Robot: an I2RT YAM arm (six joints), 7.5 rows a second.
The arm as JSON. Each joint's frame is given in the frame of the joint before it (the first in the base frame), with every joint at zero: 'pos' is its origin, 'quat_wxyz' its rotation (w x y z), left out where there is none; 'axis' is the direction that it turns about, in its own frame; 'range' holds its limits. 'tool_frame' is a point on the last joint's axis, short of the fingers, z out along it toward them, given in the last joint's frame.
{
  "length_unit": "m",
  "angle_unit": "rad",
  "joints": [
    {
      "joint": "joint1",
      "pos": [
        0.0,
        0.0,
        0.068
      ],
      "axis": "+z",
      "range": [
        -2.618,
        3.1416
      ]
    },
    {
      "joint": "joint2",
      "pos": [
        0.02,
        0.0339,
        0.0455
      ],
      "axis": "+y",
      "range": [
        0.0,
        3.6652
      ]
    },
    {
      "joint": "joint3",
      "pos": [
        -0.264,
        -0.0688,
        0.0
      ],
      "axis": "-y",
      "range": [
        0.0,
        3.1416
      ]
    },
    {
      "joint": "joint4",
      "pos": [
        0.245,
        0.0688,
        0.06
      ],
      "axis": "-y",
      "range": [
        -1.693,
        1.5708
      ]
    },
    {
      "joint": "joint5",
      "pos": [
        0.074,
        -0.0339,
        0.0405
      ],
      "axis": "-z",
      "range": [
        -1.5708,
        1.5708
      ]
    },
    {
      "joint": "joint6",
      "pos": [
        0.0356,
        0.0,
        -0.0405
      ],
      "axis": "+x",
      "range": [
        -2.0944,
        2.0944
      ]
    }
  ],
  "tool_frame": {
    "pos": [
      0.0,
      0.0,
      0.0
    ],
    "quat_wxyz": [
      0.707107,
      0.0,
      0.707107,
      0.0
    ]
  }
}
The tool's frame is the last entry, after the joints.
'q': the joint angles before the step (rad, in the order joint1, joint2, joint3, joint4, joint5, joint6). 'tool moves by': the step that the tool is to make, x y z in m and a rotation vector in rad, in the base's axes. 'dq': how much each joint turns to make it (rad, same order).
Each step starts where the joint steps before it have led.
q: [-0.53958, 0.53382, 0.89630, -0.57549, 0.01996, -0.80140]
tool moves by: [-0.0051, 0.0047, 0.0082, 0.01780, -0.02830, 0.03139]
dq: [0.00154, -0.00808, 0.03303, -0.02601, -0.03530, 0.02308]
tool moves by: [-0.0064, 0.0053, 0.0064, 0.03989, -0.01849, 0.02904]
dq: [-0.00086, -0.00898, 0.03540, -0.04770, -0.03798, 0.03695]
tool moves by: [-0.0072, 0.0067, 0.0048, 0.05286, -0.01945, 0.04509]
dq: [0.00185, -0.01400, 0.03161, -0.05235, -0.05359, 0.04556]
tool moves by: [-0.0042, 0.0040, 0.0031, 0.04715, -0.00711, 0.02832]
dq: [-0.00050, -0.00298, 0.02503, -0.04137, -0.03756, 0.03729]
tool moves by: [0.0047, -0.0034, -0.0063, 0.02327, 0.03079, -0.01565]
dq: [-0.00027, 0.01323, -0.01585, -0.00821, 0.01394, 0.00783]
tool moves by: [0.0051, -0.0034, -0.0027, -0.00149, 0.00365, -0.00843]
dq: [0.00016, 0.01215, -0.01531, 0.02498, 0.00911, -0.00084]
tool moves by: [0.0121, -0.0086, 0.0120, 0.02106, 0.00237, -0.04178]
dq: [0.00115, 0.07911, 0.05565, 0.01349, 0.03698, 0.02772]
